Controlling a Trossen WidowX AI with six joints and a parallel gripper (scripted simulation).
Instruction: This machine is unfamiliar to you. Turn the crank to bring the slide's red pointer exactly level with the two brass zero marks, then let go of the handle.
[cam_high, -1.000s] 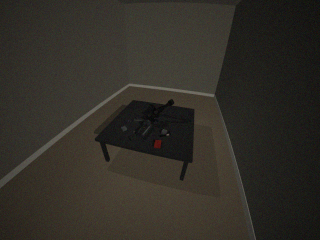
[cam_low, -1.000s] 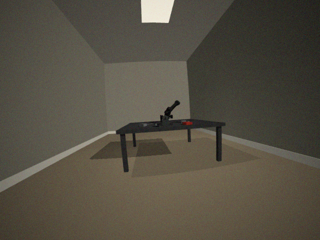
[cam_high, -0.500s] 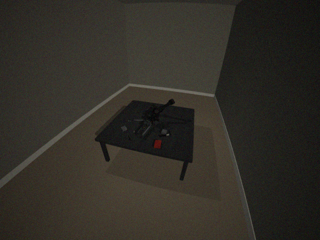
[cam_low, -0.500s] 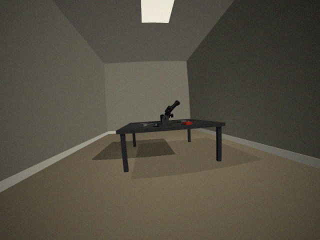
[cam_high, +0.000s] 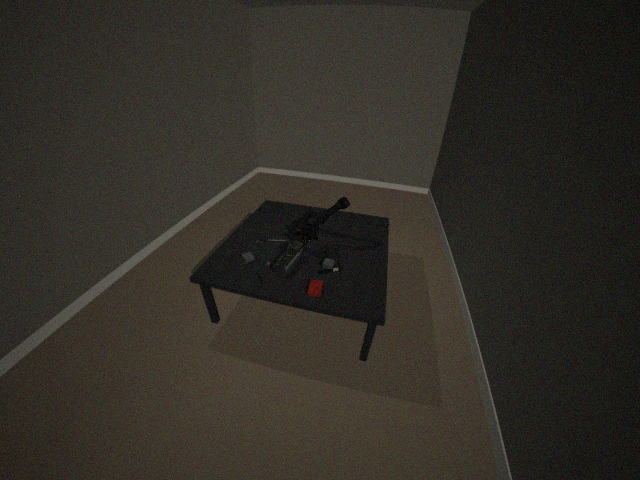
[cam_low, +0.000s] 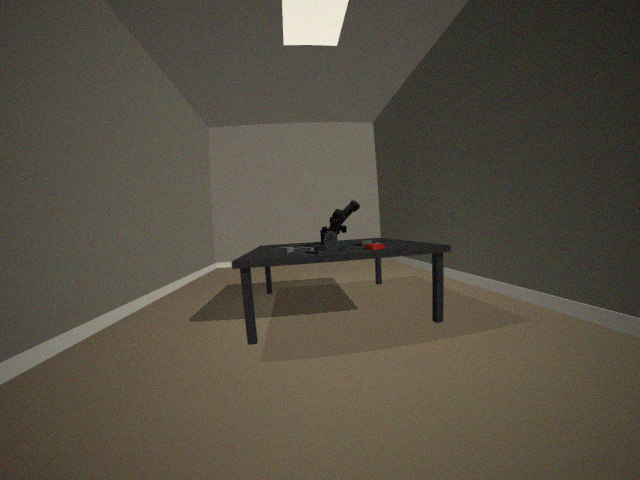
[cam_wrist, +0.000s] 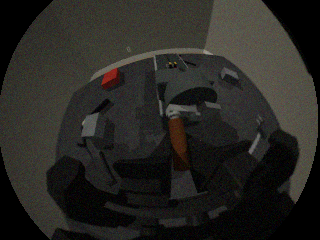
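The red pointer lies 120 mm ahead of my gripper tip, 60 mm to the right of it and 10 mm above it. Also, from my gripper tip: crank handle (20 mm behind, 30 mm above).
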